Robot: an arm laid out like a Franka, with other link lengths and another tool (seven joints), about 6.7 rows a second.
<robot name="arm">
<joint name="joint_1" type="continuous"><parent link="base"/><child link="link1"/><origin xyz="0 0 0.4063"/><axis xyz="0 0 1"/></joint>
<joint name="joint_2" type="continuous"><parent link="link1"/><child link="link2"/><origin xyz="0 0 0"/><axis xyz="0 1 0"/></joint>
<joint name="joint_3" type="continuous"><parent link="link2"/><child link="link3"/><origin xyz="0 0 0.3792"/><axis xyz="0 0 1"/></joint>
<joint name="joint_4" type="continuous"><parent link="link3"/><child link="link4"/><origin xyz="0.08 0 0"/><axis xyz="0 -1 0"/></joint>
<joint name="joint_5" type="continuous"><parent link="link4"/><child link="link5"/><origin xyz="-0.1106 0 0.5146"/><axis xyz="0 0 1"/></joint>
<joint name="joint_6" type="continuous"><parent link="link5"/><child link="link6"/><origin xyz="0 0 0"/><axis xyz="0 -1 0"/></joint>
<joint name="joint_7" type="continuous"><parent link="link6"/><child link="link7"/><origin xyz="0.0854 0 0"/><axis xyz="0 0 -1"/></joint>
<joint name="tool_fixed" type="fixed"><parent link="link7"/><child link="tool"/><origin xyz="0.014 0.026 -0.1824" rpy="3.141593 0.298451 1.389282"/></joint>
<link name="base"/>
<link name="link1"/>
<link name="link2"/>
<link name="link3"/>
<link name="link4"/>
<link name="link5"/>
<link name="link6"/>
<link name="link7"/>
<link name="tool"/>
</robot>
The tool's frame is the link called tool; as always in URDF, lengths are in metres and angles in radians. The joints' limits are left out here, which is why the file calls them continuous.
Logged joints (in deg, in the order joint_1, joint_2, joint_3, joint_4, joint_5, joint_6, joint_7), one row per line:
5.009 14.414 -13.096 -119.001 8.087 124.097 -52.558
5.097 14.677 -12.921 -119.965 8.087 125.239 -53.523
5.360 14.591 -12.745 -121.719 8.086 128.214 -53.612
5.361 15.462 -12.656 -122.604 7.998 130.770 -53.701
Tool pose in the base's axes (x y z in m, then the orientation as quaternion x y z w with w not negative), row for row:
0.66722 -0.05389 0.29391 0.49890 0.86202 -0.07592 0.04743
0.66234 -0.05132 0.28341 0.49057 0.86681 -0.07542 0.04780
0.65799 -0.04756 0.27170 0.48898 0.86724 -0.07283 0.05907
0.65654 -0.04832 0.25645 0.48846 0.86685 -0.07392 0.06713
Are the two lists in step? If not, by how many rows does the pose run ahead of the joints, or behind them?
They are in step.
